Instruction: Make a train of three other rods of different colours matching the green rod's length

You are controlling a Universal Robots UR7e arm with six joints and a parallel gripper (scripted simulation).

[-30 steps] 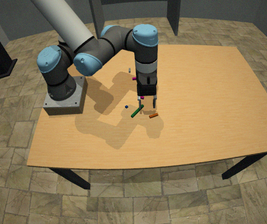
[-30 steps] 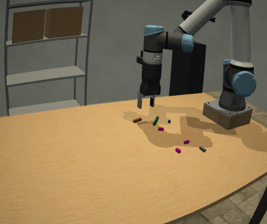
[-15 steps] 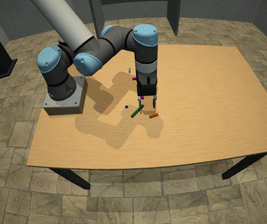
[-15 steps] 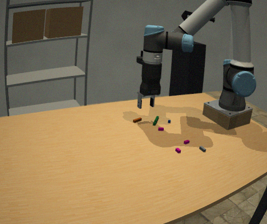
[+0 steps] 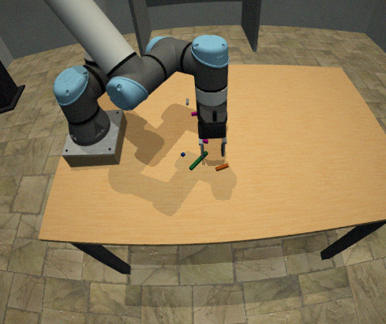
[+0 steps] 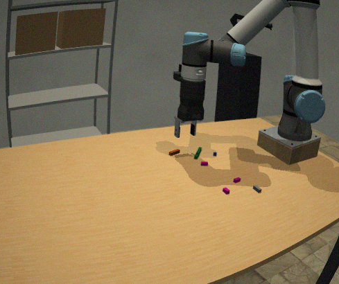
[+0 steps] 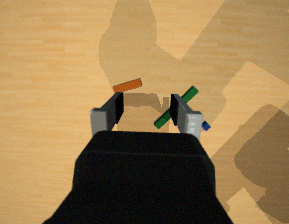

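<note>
Now: the blue rod 8 cm behind my hand, 7 cm below it and 6 cm to the left of it. From my hand the other things lie so: grey rod (31 cm to the left, 7 cm below, 3 cm behind); orange rod (7 cm below, 3 cm ahead, 1 cm to the right); green rod (7 cm below, 4 cm behind, 3 cm to the left).
</note>
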